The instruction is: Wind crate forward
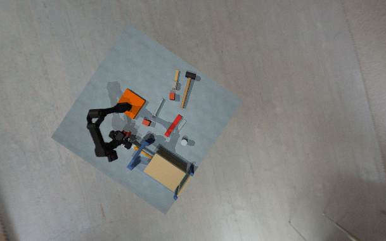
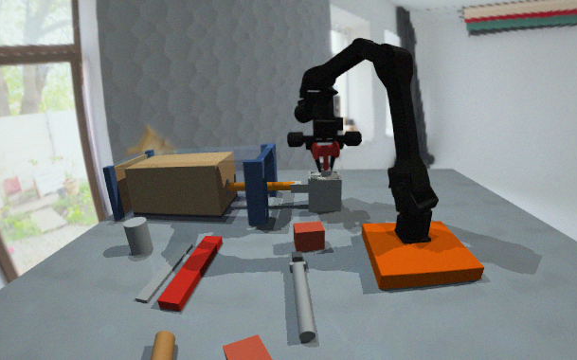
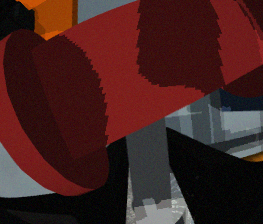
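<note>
Right now my gripper tip is 50 mm below the red knob and 30 mm to the right of it. The rest, counted from my gripper tip: grey crank handle 20 mm above, 10 mm to the right; then grey winch 90 mm below, 80 mm to the right, 20 mm behind; then frame 150 mm ahead, 80 mm to the right, 10 mm below.
</note>
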